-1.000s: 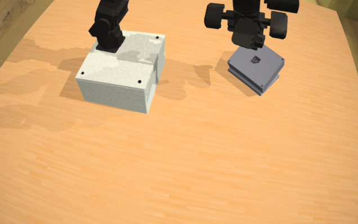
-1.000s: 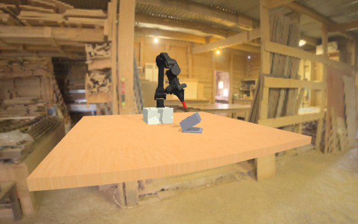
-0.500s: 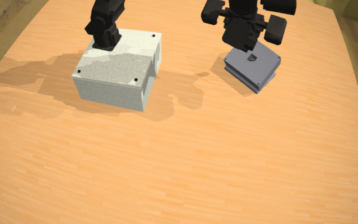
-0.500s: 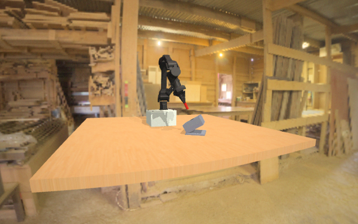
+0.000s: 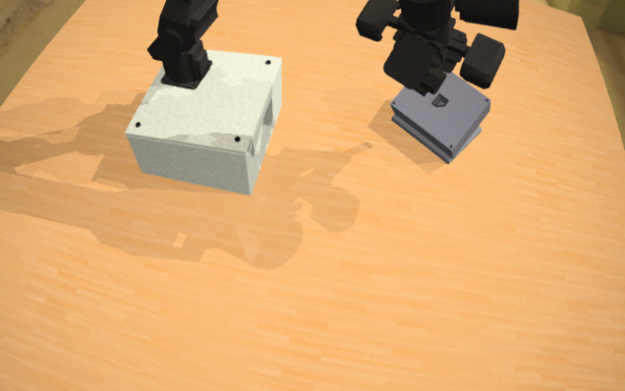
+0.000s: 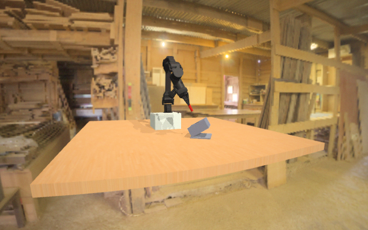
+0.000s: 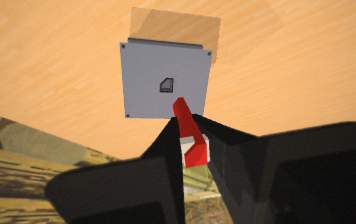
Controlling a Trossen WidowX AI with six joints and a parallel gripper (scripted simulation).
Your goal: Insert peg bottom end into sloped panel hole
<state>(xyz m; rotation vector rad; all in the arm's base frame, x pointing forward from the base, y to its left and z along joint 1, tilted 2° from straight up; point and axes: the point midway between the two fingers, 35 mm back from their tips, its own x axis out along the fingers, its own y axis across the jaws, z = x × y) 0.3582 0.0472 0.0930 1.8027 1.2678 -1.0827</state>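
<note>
Right now my gripper tip is 40 mm short of the grey sloped panel, 60 mm to the right of it and 120 mm above it. Round my gripper tip: red peg: 10 mm to the right, 20 mm above; then grey foot plate: 40 mm ahead, 70 mm to the left, 180 mm below.
</note>
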